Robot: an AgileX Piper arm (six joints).
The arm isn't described. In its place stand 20 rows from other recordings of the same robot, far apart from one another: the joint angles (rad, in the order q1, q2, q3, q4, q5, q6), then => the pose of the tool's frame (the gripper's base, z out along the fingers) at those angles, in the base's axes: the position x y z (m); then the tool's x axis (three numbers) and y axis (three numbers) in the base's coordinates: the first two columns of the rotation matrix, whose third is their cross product.
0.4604, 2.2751, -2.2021, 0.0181, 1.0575, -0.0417 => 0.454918, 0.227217, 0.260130, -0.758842, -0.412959, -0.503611, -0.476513, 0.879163, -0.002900
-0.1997, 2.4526, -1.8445, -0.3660, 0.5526, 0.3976 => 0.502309, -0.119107, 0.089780, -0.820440, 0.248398, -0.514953, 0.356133, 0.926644, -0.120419
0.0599, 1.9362, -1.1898, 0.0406, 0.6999, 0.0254 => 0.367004, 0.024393, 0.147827, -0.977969, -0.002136, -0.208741, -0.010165, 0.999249, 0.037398
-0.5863, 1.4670, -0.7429, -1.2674, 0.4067, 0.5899 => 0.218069, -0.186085, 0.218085, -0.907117, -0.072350, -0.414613, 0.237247, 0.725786, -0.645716
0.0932, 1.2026, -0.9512, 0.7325, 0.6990, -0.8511 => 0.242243, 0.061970, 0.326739, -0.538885, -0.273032, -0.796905, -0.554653, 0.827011, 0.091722
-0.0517, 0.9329, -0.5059, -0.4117, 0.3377, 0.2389 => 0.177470, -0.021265, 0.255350, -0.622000, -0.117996, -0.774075, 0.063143, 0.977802, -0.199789
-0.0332, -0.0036, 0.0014, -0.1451, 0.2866, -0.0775 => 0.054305, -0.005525, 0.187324, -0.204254, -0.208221, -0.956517, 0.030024, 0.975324, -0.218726
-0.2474, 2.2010, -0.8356, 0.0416, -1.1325, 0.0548 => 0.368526, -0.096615, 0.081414, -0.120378, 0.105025, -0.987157, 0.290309, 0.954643, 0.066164
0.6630, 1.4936, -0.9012, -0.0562, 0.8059, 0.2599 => 0.215233, 0.163402, 0.217561, -0.876026, -0.406257, -0.259874, -0.425090, 0.904967, 0.018242
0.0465, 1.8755, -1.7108, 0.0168, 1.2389, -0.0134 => 0.395668, 0.019859, 0.295254, -0.966327, -0.052900, -0.251821, -0.058131, 0.998219, 0.013376
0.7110, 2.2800, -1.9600, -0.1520, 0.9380, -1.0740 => 0.384517, 0.316509, 0.192711, 0.286151, -0.956722, -0.052918, -0.881171, -0.241057, -0.406730
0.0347, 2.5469, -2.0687, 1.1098, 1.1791, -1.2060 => 0.510695, 0.093101, 0.126161, -0.636233, -0.315854, -0.703877, -0.753113, 0.452252, 0.477796
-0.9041, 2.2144, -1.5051, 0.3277, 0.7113, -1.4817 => 0.287233, -0.334102, 0.111596, -0.891765, -0.356609, -0.278541, -0.316822, 0.931568, -0.178341
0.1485, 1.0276, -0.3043, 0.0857, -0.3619, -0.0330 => 0.187714, 0.025294, 0.228702, -0.274265, 0.006628, -0.961631, -0.106230, 0.993648, 0.037147
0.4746, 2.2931, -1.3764, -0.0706, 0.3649, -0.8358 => 0.387716, 0.196620, 0.054671, -0.161002, -0.964332, -0.210101, -0.926894, 0.220866, -0.303455
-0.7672, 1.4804, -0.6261, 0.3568, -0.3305, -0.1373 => 0.201540, -0.208664, 0.209710, -0.157792, 0.428618, -0.889600, 0.810945, 0.570285, 0.130928
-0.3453, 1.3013, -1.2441, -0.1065, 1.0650, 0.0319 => 0.240337, -0.095445, 0.357190, -0.815365, 0.272294, -0.510916, 0.365754, 0.926350, -0.090001
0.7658, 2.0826, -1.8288, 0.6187, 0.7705, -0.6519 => 0.319604, 0.358312, 0.268656, -0.377915, -0.590082, -0.713431, -0.911508, 0.372195, 0.174996
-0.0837, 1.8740, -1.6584, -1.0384, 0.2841, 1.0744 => 0.454211, -0.060160, 0.346661, -0.253823, 0.073920, -0.964422, 0.326898, 0.944962, -0.013607
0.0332, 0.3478, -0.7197, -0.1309, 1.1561, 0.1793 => 0.032515, -0.009797, 0.328606, -0.626622, 0.104325, -0.772309, 0.138879, 0.990085, 0.021061
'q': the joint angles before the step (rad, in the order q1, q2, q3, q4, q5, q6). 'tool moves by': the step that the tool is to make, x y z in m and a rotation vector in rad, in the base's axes. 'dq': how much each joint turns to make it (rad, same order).
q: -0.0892, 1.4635, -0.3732, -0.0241, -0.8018, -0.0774
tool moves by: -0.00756, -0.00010, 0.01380, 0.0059, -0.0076, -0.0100
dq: 0.0000, -0.0834, 0.0000, 0.0109, 0.0764, 0.0015
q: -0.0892, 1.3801, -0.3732, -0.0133, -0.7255, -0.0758
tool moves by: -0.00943, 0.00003, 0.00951, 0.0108, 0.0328, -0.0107
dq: -0.0001, -0.0836, 0.0000, 0.0132, 0.1172, 0.0000
